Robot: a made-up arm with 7 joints. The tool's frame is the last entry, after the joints.
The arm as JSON. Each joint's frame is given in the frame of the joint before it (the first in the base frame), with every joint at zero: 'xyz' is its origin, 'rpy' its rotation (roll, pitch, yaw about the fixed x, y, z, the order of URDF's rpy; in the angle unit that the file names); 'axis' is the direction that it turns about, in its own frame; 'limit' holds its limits. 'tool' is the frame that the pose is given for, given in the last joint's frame.
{
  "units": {
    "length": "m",
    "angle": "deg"
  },
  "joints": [
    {
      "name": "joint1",
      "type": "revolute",
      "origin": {
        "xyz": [
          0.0,
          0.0,
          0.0
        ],
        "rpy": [
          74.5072,
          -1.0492,
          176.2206
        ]
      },
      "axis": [
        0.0,
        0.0,
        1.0
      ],
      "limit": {
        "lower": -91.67,
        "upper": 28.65
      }
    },
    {
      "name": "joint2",
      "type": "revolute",
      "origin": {
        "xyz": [
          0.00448,
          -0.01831,
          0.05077
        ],
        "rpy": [
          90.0,
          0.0,
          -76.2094
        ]
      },
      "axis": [
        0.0,
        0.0,
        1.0
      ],
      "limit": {
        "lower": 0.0,
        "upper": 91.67
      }
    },
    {
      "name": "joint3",
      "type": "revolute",
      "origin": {
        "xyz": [
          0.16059,
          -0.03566,
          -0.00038
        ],
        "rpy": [
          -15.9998,
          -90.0,
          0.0
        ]
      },
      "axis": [
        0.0,
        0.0,
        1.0
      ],
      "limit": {
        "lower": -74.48,
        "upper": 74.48
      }
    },
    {
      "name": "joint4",
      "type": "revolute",
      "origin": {
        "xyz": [
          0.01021,
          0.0,
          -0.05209
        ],
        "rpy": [
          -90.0,
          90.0,
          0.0
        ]
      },
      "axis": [
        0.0,
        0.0,
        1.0
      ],
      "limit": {
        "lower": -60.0,
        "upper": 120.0
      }
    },
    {
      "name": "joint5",
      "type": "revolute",
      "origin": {
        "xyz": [
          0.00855,
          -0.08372,
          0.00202
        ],
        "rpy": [
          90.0,
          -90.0,
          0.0
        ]
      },
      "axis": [
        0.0,
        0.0,
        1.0
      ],
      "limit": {
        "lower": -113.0,
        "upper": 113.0
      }
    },
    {
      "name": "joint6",
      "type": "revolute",
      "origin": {
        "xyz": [
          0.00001,
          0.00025,
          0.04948
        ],
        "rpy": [
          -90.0,
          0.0,
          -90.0
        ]
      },
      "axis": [
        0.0,
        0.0,
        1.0
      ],
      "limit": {
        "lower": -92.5,
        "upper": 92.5
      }
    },
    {
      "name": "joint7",
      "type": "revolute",
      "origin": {
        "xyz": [
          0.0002,
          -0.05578,
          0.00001
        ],
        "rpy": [
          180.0,
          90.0,
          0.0
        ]
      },
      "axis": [
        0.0,
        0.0,
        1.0
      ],
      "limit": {
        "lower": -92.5,
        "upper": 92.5
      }
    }
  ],
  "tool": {
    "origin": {
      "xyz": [
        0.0,
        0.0,
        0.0
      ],
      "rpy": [
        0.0,
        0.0,
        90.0
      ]
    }
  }
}
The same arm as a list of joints. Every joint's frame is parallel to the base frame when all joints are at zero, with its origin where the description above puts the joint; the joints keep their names.
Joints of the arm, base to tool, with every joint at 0 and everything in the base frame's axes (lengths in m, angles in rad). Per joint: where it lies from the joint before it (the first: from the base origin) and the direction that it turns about. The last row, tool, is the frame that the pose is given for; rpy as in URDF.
joint1: axis 0.068403 0.961235 0.26711 xyz 0 0 0
joint2: axis 0.968889 -0.0002 -0.247497 xyz -0.001 0.054 -0.004
joint3: axis 0.247497 -0.0001 0.968889 xyz -0.041 0.01 -0.159
joint4: axis 0.0002 1 0 xyz -0.003 0 -0.053
joint5: axis 0.968889 -0.0002 -0.247497 xyz 0.079 0.002 -0.029
joint6: axis 0.0002 1 0 xyz 0.048 0 -0.012
joint7: axis 0.247497 -0.0001 0.968889 xyz 0.054 0 -0.014
tool: xyz 0 0 0 rpy 0 0.2501 -0.0002
Joint limits (rad, base to tool): -1.5999..0.5 0..1.5999 -1.2999..1.2999 -1.0472..2.0944 -1.9722..1.9722 -1.6144..1.6144 -1.6144..1.6144

